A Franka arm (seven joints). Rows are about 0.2 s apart.
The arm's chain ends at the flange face. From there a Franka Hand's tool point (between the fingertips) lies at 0.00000 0.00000 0.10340 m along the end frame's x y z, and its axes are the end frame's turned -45 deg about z.
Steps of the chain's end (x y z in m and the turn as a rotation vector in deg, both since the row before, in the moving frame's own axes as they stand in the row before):
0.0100 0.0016 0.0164 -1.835 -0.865 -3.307
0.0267 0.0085 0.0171 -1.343 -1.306 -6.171
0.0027 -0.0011 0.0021 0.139 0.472 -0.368
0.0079 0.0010 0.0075 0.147 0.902 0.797
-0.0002 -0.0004 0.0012 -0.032 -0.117 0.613
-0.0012 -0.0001 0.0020 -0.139 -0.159 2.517
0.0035 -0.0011 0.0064 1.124 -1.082 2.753
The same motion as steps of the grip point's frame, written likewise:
0.0025 0.0095 0.0163 -0.686 -1.909 -3.307
0.0095 0.0251 0.0170 -0.026 -1.873 -6.171
0.0035 0.0016 0.0021 -0.235 0.432 -0.368
0.0062 0.0073 0.0075 -0.534 0.742 0.797
0.0000 -0.0005 0.0012 0.060 -0.105 0.613
-0.0012 -0.0010 0.0020 0.014 -0.211 2.517
0.0034 -0.0011 0.0064 1.560 0.030 2.753

